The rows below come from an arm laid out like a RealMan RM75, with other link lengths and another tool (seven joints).
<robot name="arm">
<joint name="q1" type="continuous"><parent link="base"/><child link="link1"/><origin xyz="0.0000 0.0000 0.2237" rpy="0.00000 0.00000 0.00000"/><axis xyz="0 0 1"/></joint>
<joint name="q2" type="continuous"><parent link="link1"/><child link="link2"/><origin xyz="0.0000 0.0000 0.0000" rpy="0.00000 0.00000 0.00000"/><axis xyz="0 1 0"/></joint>
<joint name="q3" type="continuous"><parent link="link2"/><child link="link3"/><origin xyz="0.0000 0.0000 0.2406" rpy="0.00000 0.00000 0.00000"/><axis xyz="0 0 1"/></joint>
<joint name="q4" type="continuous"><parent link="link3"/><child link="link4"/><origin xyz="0.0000 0.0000 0.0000" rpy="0.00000 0.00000 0.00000"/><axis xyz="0 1 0"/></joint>
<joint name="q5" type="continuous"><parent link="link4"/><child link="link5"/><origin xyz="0.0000 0.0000 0.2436" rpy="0.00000 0.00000 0.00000"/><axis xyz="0 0 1"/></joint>
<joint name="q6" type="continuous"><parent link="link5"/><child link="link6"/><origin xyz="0.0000 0.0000 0.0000" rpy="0.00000 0.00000 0.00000"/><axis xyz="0 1 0"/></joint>
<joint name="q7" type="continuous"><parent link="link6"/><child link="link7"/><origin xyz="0.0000 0.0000 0.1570" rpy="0.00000 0.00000 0.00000"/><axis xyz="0 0 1"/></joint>
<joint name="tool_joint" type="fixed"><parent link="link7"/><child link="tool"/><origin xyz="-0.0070 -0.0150 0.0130" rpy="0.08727 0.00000 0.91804"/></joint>
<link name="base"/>
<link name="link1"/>
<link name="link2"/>
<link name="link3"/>
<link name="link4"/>
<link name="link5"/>
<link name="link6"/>
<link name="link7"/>
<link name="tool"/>
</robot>
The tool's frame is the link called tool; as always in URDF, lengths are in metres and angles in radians. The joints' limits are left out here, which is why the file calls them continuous.
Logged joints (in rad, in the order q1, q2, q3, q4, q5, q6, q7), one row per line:
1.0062 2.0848 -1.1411 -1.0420 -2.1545 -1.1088 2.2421
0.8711 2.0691 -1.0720 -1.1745 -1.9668 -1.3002 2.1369
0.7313 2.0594 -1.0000 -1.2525 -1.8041 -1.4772 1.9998
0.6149 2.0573 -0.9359 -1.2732 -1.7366 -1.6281 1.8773
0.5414 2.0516 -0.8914 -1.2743 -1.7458 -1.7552 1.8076
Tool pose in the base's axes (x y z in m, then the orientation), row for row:
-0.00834 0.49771 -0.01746 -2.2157 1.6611 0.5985
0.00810 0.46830 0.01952 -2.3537 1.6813 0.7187
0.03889 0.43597 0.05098 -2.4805 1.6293 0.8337
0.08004 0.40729 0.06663 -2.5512 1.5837 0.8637
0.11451 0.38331 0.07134 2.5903 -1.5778 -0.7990
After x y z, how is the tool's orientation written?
As a rotation vector, in radians.
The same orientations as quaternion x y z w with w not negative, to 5 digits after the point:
-0.77278 0.57935 0.20874 0.15361
-0.78715 0.56228 0.24035 0.08047
-0.80432 0.52831 0.27033 0.02948
-0.81648 0.50684 0.27642 0.00853
0.82586 -0.50305 -0.25474 0.00256

